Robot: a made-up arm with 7 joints. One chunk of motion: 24 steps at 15 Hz.
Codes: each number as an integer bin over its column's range. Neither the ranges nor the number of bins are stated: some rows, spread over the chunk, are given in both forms.
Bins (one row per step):
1: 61 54 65 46 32 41 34
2: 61 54 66 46 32 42 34
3: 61 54 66 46 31 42 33
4: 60 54 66 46 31 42 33
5: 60 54 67 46 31 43 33
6: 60 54 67 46 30 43 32
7: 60 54 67 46 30 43 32
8: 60 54 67 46 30 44 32
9: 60 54 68 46 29 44 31
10: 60 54 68 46 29 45 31
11: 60 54 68 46 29 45 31
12: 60 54 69 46 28 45 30
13: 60 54 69 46 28 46 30
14: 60 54 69 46 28 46 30
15: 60 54 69 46 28 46 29
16: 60 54 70 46 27 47 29
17: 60 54 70 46 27 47 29
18: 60 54 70 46 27 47 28
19: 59 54 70 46 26 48 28
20: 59 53 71 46 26 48 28
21: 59 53 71 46 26 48 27
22: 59 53 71 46 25 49 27
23: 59 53 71 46 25 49 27
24: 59 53 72 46 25 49 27
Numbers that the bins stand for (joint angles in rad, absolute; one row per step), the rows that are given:
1: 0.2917 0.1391 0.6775 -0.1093 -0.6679 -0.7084 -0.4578
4: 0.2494 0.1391 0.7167 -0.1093 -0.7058 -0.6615 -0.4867
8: 0.2494 0.1391 0.7559 -0.1093 -0.7436 -0.5678 -0.5156
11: 0.2494 0.1391 0.7951 -0.1093 -0.7815 -0.5209 -0.5444
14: 0.2494 0.1391 0.8342 -0.1093 -0.8194 -0.4740 -0.5733
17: 0.2494 0.1391 0.8734 -0.1093 -0.8573 -0.4272 -0.6022
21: 0.2071 0.0848 0.9126 -0.1093 -0.8952 -0.3803 -0.6600
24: 0.2071 0.0848 0.9518 -0.1093 -0.9330 -0.3334 -0.6600
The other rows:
2: 0.2917 0.1391 0.7167 -0.1093 -0.6679 -0.6615 -0.4578
3: 0.2917 0.1391 0.7167 -0.1093 -0.7058 -0.6615 -0.4867
5: 0.2494 0.1391 0.7559 -0.1093 -0.7058 -0.6146 -0.4867
6: 0.2494 0.1391 0.7559 -0.1093 -0.7436 -0.6146 -0.5156
7: 0.2494 0.1391 0.7559 -0.1093 -0.7436 -0.6146 -0.5156
9: 0.2494 0.1391 0.7951 -0.1093 -0.7815 -0.5678 -0.5444
10: 0.2494 0.1391 0.7951 -0.1093 -0.7815 -0.5209 -0.5444
12: 0.2494 0.1391 0.8342 -0.1093 -0.8194 -0.5209 -0.5733
13: 0.2494 0.1391 0.8342 -0.1093 -0.8194 -0.4740 -0.5733
15: 0.2494 0.1391 0.8342 -0.1093 -0.8194 -0.4740 -0.6022
16: 0.2494 0.1391 0.8734 -0.1093 -0.8573 -0.4272 -0.6022
18: 0.2494 0.1391 0.8734 -0.1093 -0.8573 -0.4272 -0.6311
19: 0.2071 0.1391 0.8734 -0.1093 -0.8952 -0.3803 -0.6311
20: 0.2071 0.0848 0.9126 -0.1093 -0.8952 -0.3803 -0.6311
22: 0.2071 0.0848 0.9126 -0.1093 -0.9330 -0.3334 -0.6600
23: 0.2071 0.0848 0.9126 -0.1093 -0.9330 -0.3334 -0.6600

